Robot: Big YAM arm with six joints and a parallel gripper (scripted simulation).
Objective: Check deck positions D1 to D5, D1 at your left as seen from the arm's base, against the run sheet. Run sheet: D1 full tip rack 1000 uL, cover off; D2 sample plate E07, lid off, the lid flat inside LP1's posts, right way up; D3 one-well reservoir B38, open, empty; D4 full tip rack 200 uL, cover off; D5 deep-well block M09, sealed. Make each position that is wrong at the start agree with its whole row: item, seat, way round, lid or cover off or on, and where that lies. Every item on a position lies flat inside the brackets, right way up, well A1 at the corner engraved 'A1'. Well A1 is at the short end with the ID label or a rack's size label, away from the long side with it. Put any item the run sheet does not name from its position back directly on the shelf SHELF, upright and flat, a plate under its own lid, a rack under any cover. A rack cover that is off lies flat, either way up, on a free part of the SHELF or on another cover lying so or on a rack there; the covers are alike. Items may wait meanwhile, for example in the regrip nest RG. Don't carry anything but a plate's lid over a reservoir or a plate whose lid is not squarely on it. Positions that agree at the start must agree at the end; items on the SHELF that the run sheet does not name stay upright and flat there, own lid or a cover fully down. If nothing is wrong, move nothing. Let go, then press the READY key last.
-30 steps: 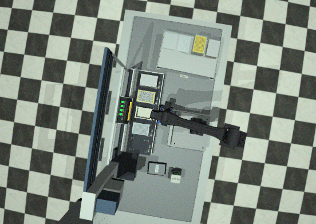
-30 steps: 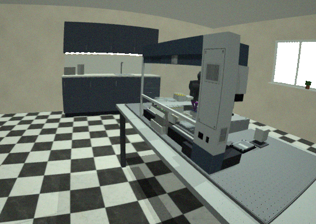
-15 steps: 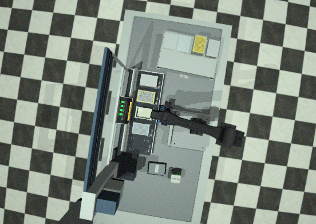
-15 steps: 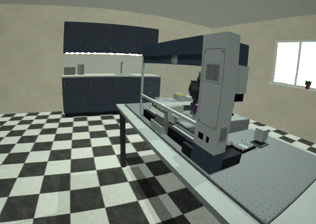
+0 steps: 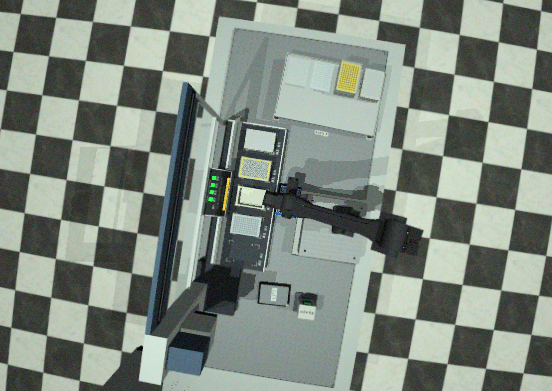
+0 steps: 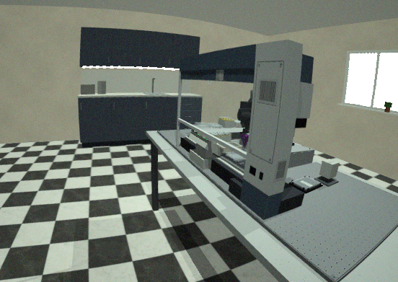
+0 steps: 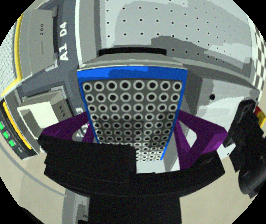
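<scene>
Right now my hand is 10 mm to the right of the blue-framed tip rack. Also, from my hand: cream reservoir (160 mm ahead, 10 mm to the right, 10 mm below); then clear rack cover (150 mm ahead, 130 mm to the right, 40 mm above); then yellow-framed tip rack (140 mm to the right, 140 mm ahead, 30 mm above).
</scene>
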